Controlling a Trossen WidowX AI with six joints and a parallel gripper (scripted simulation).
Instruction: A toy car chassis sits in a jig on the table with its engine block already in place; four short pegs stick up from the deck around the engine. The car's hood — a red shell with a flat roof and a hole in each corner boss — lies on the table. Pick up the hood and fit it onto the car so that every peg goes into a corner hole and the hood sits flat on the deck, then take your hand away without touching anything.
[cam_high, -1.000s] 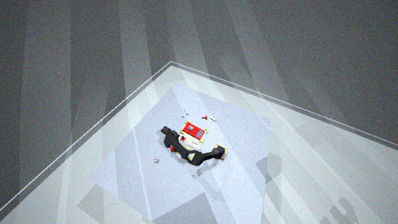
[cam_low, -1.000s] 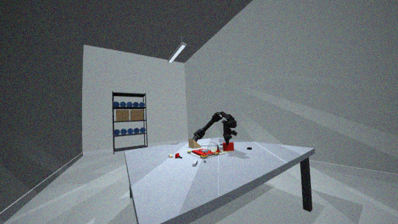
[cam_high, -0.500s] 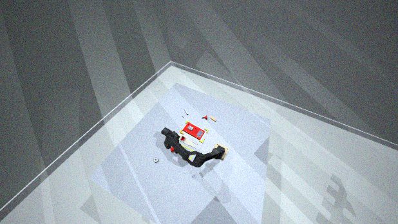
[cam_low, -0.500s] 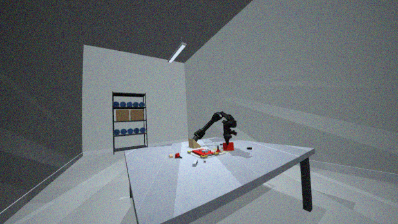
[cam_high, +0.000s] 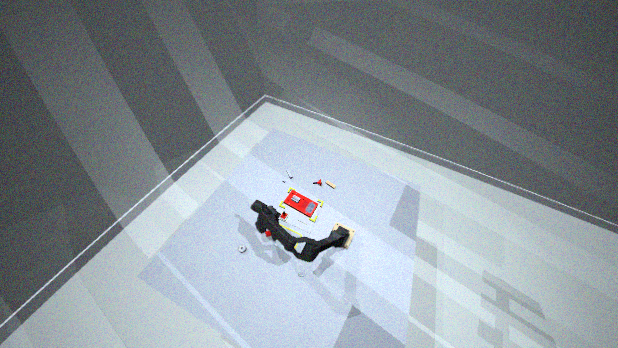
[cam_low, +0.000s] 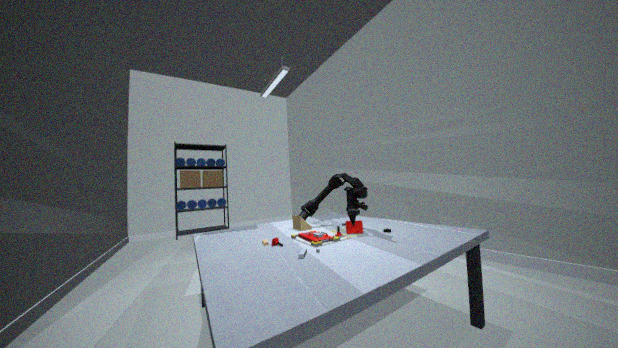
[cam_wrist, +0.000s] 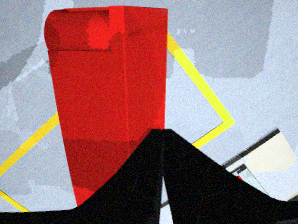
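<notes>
Now: the red hood 1 cm behind my gripper tip, 1 cm to the left of it and 1 cm below it. Round my gripper tip: grey pin (13 cm ahead, 40 cm to the right, 4 cm below); tan block (17 cm behind, 47 cm to the right, 4 cm below).
</notes>
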